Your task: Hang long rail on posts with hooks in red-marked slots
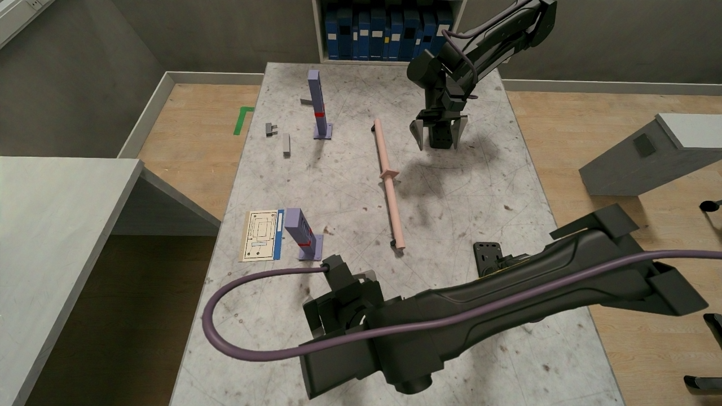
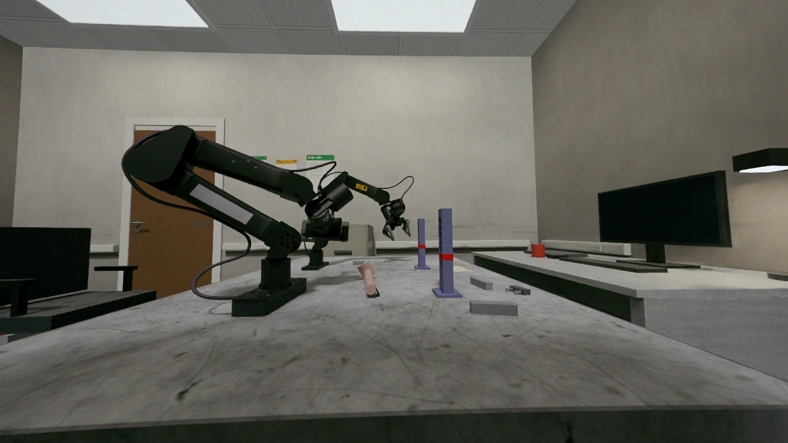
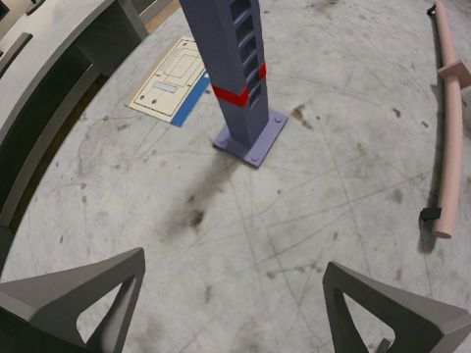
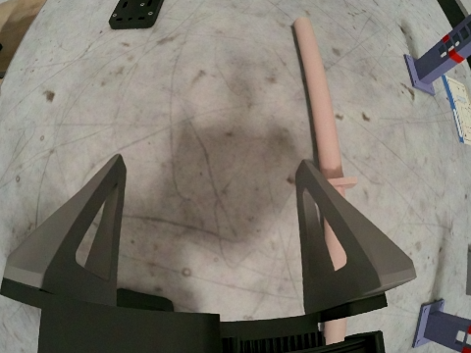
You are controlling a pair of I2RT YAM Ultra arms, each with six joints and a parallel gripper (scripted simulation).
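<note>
Right now the pink rail is 140 mm ahead of my right hand, 10 mm to the left of it and 120 mm below it. From my right hand the other things lie so: grey part: 500 mm ahead, 240 mm to the right, 130 mm below; paper card: 510 mm ahead, 140 mm to the left, 140 mm below.
Right now my left hand is 17 cm past the pink rail, 32 cm to the left of it and 12 cm above it. The rest, counted from my left hand: grey part (19 cm ahead, 57 cm to the right, 13 cm below); then paper card (20 cm ahead, 19 cm to the right, 14 cm below).
</note>
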